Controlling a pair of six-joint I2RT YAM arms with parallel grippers.
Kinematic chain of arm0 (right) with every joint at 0, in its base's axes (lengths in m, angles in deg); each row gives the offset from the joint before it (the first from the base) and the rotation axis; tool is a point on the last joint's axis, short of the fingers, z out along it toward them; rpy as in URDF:
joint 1: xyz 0 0 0.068 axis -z
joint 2: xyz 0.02 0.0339 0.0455 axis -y
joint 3: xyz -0.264 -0.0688 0 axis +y
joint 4: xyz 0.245 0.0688 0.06 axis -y
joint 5: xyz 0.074 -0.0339 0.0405 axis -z
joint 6: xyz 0.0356 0 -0.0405 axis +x
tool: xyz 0 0 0 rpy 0 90 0
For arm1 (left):
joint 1: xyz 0 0 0.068 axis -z
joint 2: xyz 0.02 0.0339 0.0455 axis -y
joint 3: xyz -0.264 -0.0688 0 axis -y
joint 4: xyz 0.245 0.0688 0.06 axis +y
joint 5: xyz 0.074 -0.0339 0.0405 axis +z
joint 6: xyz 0.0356 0 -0.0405 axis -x
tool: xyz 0 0 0 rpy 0 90 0
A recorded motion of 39 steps. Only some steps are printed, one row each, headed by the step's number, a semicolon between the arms.
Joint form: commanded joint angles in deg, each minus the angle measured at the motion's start. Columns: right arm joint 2, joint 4, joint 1, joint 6, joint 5, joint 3; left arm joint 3, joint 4, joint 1, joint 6, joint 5, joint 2.
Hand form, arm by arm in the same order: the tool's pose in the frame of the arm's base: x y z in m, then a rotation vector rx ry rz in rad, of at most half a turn. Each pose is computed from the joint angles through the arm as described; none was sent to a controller.
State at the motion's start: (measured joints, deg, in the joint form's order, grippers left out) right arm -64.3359 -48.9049 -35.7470 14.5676 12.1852 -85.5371; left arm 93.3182 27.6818 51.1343 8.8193 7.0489 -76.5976
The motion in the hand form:
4: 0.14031 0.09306 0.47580 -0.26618 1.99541 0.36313; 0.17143 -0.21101 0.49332 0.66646 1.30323 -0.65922
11: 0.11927 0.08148 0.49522 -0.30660 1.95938 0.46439; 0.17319 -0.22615 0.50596 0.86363 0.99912 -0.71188
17: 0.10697 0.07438 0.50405 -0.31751 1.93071 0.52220; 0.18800 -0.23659 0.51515 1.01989 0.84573 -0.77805
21: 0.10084 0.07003 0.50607 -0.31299 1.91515 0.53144; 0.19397 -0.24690 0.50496 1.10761 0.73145 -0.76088
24: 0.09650 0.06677 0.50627 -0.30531 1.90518 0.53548; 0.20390 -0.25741 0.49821 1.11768 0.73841 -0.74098
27: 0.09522 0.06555 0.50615 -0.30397 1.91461 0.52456; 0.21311 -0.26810 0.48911 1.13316 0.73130 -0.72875
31: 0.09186 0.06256 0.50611 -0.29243 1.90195 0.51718; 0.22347 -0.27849 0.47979 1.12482 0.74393 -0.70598
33: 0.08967 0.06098 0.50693 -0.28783 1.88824 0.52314; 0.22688 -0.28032 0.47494 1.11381 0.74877 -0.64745
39: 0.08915 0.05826 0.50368 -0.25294 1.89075 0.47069; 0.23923 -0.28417 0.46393 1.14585 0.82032 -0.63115
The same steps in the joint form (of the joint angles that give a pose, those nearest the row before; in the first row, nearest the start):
4: 3.72 -6.95 -0.11 -0.93 -1.22 -6.17; -8.41 -22.74 -0.11 -13.00 -6.14 4.67
11: 5.20 -10.52 -0.11 -0.66 -6.00 -10.92; -7.14 -33.25 -0.22 -21.88 -20.26 1.56
17: 6.41 -11.63 -0.11 -0.07 -8.35 -12.80; -1.76 -34.39 -2.64 -24.59 -33.73 -3.28
21: 7.46 -11.81 -0.11 0.07 -8.45 -12.89; -3.02 -38.25 -2.75 -29.35 -39.25 -5.09
24: 8.41 -11.76 -0.11 0.29 -8.31 -12.53; -2.14 -38.80 -2.80 -30.61 -38.87 -7.53
27: 8.41 -12.74 -0.11 0.21 -7.92 -12.92; -1.96 -40.33 -2.79 -31.83 -39.22 -9.86
31: 9.30 -12.43 -0.11 0.20 -7.19 -12.43; -1.74 -42.14 -2.81 -32.50 -37.92 -12.27
33: 9.84 -11.91 -0.12 0.29 -7.17 -12.20; -2.48 -42.86 -2.82 -34.85 -35.60 -12.60
39: 10.57 -11.95 -0.11 0.16 -4.10 -11.17; -1.52 -39.19 -3.82 -35.58 -35.27 -14.30

